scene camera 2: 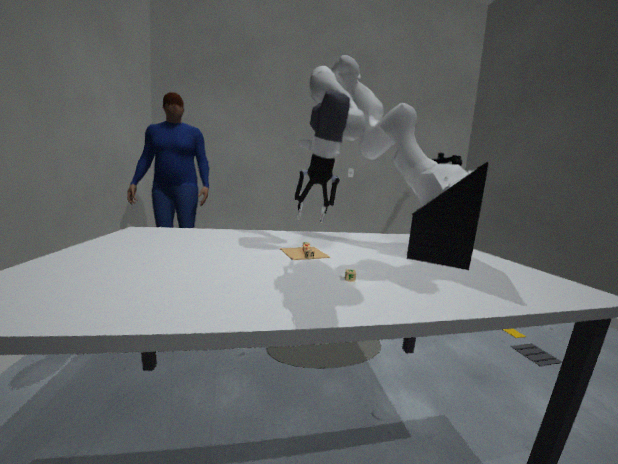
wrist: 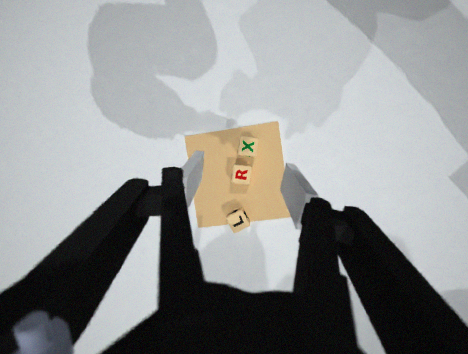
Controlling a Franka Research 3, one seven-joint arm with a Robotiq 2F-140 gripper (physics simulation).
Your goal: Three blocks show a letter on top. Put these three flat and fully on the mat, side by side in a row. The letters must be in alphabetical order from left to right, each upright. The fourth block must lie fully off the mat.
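The mat [scene camera 2: 292, 253] [wrist: 212, 190] lies on the table with three letter blocks in a line. In the wrist view, the X block [wrist: 247, 146] is farthest up, the R block [wrist: 242, 174] is close below it, and the L block [wrist: 238, 220] is lower, turned askew and overlapping the mat's lower edge. The red R lies sideways in that view. The blocks are small and crowded in the scene view. The fourth block [scene camera 2: 350, 275] lies on the table off the mat, with green letters. My gripper [scene camera 2: 310, 219] [wrist: 243, 171] is partly open and empty, above the mat and blocks.
The white table [scene camera 2: 175, 285] carries a tall black panel [scene camera 2: 447, 227] at the right, beside the arm's base. A person in blue [scene camera 2: 175, 155] stands behind the table at the left. Shadows of the arm fall across the table and near the mat.
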